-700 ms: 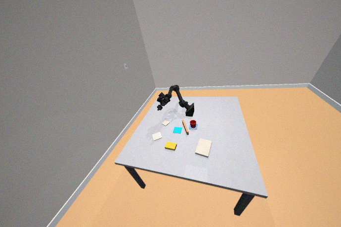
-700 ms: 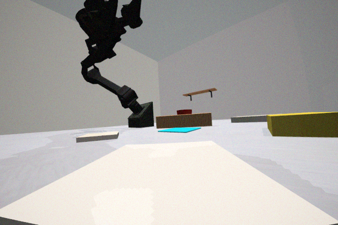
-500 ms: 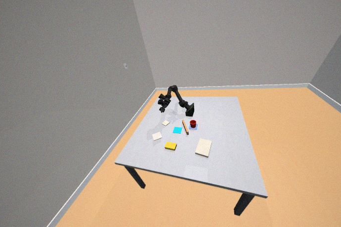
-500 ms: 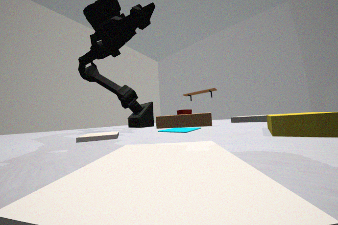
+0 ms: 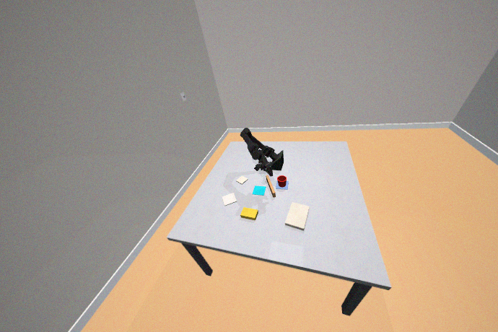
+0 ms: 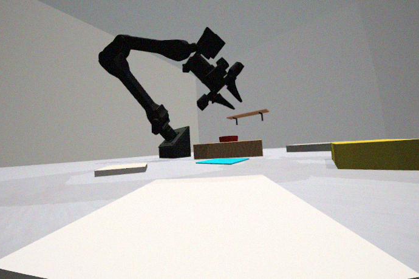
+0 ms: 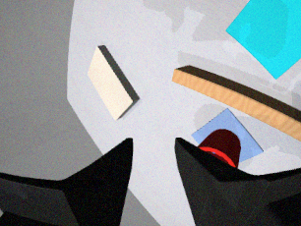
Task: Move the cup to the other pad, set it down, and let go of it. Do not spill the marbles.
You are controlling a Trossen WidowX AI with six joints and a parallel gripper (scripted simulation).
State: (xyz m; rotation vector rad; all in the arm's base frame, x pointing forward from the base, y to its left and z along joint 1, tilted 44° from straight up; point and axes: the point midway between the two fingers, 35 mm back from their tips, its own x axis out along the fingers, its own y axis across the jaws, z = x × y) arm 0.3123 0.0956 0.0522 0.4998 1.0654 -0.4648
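Right now my gripper tip is 130 mm above the red cup, 80 mm past it and 50 mm to the right of it. Also, from my gripper tip: thin wooden bar 150 mm below, 40 mm behind, 30 mm to the right; cyan pad 170 mm below, 120 mm to the right, 10 mm ahead; light blue pad 170 mm below, 90 mm behind, 50 mm to the left.
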